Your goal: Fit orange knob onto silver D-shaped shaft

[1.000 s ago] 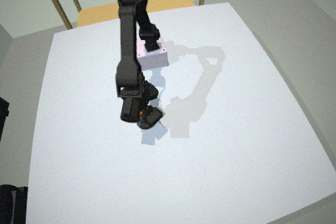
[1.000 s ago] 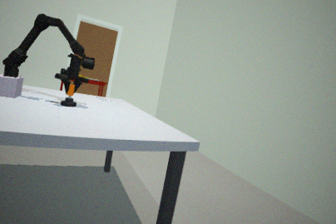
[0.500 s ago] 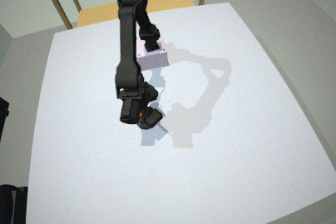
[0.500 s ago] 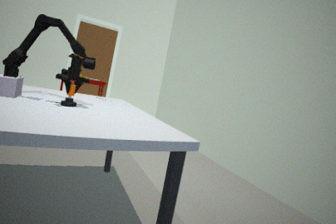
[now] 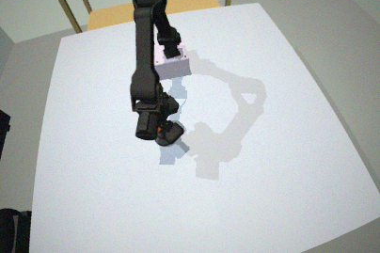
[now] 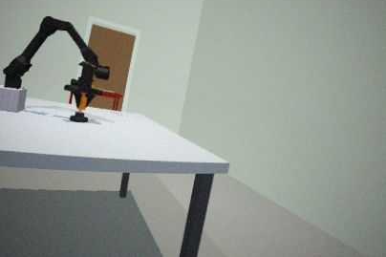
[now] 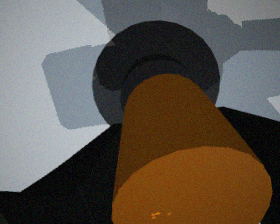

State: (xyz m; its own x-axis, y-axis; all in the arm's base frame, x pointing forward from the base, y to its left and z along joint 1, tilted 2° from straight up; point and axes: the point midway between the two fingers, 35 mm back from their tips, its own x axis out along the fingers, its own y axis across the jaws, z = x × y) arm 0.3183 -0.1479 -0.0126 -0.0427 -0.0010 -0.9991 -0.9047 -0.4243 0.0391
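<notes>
My gripper tip is now 40 mm above the round dark pedestal. Also, from my gripper tip: orange knob 30 mm above.
</notes>
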